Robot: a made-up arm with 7 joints.
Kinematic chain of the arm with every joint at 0, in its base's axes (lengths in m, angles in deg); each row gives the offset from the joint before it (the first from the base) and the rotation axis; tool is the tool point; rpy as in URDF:
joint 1: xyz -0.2 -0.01 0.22 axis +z
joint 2: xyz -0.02 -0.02 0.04 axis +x
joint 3: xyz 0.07 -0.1 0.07 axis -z
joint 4: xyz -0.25 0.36 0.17 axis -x
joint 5: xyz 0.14 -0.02 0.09 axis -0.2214 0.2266 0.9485
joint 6: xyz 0 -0.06 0.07 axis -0.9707 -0.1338 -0.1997
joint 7: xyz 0 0.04 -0.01 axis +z
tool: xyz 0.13 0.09 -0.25 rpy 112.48 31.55 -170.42
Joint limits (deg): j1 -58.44..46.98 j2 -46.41..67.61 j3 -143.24..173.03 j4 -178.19..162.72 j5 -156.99..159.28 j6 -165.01..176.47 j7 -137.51..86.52
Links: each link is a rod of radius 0.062 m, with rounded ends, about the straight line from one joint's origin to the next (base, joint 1, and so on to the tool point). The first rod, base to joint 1, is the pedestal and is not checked.
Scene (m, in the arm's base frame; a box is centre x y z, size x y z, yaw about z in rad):
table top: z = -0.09
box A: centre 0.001 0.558 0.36 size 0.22 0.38 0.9 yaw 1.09
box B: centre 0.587 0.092 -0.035 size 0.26 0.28 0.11 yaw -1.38
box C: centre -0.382 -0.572 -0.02 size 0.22 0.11 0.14 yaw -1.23
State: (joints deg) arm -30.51 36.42 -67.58 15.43 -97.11 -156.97 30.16
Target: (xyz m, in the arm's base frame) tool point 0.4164 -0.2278 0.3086
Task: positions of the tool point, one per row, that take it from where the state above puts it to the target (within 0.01 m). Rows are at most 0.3 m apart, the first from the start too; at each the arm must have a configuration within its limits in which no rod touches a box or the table.
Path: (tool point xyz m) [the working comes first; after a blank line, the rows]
Joints at the target: -58.44 16.08 60.62 90.47 -156.99 -165.01 75.16
Straight joint move there: touches box A.

1: -0.9639 -0.0284 0.6500
2: -0.8687 0.1770 0.7313
3: -0.6974 0.3275 0.8140
4: -0.4753 0.3986 0.8844
5: -0.2355 0.3798 0.9295
6: -0.0129 0.2754 0.9386
7: 0.1615 0.1043 0.9051
8: 0.3496 0.0193 0.7211
9: 0.4348 -0.0968 0.5065
10: 0.4164 -0.2278 0.3086

